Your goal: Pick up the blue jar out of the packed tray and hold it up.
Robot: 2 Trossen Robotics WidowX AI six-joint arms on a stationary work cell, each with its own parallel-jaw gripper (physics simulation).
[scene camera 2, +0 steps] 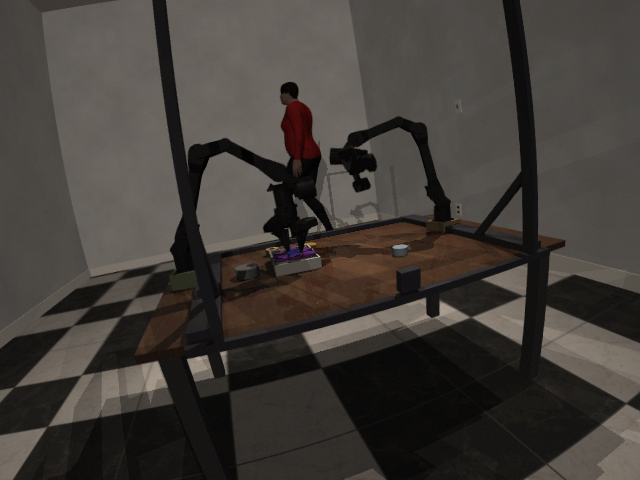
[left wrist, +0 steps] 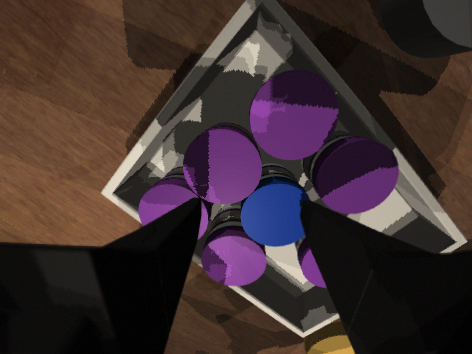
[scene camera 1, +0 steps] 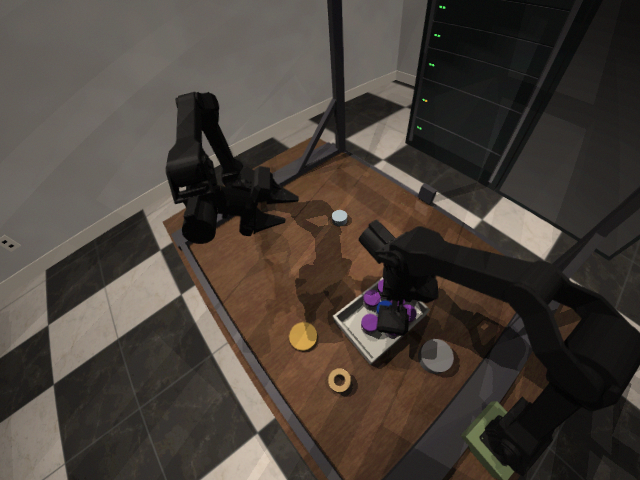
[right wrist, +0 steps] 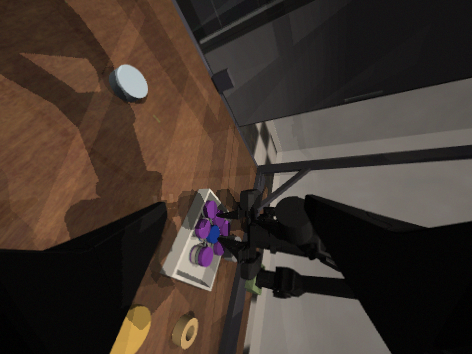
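Pixels of known places: left gripper, fingertip midpoint: (scene camera 2: 294, 251) (left wrist: 251, 207) (scene camera 1: 390, 302) (right wrist: 218, 227); right gripper, fingertip midpoint: (scene camera 2: 353, 181) (scene camera 1: 291, 210) (right wrist: 236, 204); left arm's base at its link origin: (scene camera 2: 187, 269) (scene camera 1: 501, 439) (right wrist: 259, 277); right arm's base at its link origin: (scene camera 2: 443, 219).
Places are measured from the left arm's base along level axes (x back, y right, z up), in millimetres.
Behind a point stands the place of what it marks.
Observation:
The blue jar (scene camera 1: 383, 306) (left wrist: 274, 215) {x -352, y 10, z -6 mm} (right wrist: 213, 234) {x -357, y 6, z -6 mm} stands in the packed tray (scene camera 1: 388, 349) {x -277, y -46, z -24 mm} (scene camera 2: 297, 266) {x -349, y 95, z -30 mm} (right wrist: 184, 242) {x -420, y -42, z -21 mm} among several purple jars (scene camera 1: 370, 322) {x -348, y -44, z -6 mm} (left wrist: 222, 165) {x -351, y 52, z -6 mm} (right wrist: 203, 228) {x -399, y 0, z -6 mm}. My left gripper (scene camera 2: 294, 251) {x -355, y 26, z 0 mm} (left wrist: 251, 207) {x -355, y 26, z 0 mm} (right wrist: 218, 227) {x -355, y 26, z 0 mm} is partly open and empty, pointing down low over the tray. In the left wrist view, one fingertip overlaps the blue lid's right edge and the other is left of it, over a purple lid; contact cannot be told. In scene camera 1 the left fingertips are hidden. My right gripper (scene camera 1: 291, 209) {x -605, y -68, z 186 mm} is wide open and empty, away from the tray.
A grey round container (scene camera 1: 437, 355) {x -195, y 30, z -20 mm} (scene camera 2: 247, 271) {x -198, y 68, z -25 mm} stands near the tray. A yellow disc (scene camera 1: 302, 336) {x -428, y -192, z -38 mm} and a tan ring (scene camera 1: 331, 380) {x -301, y -195, z -25 mm} lie on its other side. A pale blue round container (scene camera 1: 339, 217) {x -670, y 110, z -26 mm} (scene camera 2: 400, 250) {x -666, y 138, z -31 mm} (right wrist: 131, 82) {x -677, y 111, z -26 mm} stands farther off. Frame posts rise at the table's edges.

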